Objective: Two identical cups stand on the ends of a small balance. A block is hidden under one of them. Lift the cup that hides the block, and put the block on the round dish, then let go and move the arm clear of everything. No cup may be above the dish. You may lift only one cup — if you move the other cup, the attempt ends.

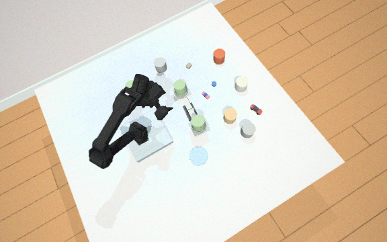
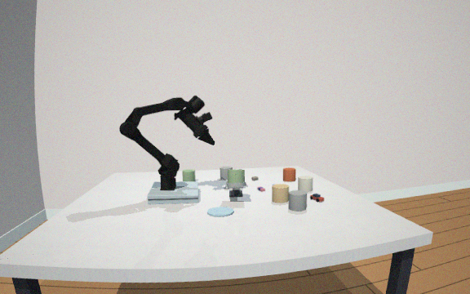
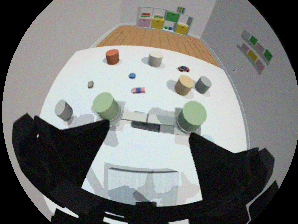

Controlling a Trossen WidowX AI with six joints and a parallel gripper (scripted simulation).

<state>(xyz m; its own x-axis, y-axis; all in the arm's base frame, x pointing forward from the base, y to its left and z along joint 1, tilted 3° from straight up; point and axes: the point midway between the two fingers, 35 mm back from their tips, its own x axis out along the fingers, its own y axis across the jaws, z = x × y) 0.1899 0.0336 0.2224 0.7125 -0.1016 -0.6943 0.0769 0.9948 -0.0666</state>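
My gripper tip is 19 cm above the mint-green block, 12 cm to the right of it and 11 cm short of it. From my gripper tip the other things lie so: pink and blue eraser: 23 cm below, 22 cm ahead, 3 cm to the left; then balance beam: 20 cm below, 9 cm ahead, 1 cm to the right; then small balance: 21 cm below, 10 cm ahead, 1 cm to the right.
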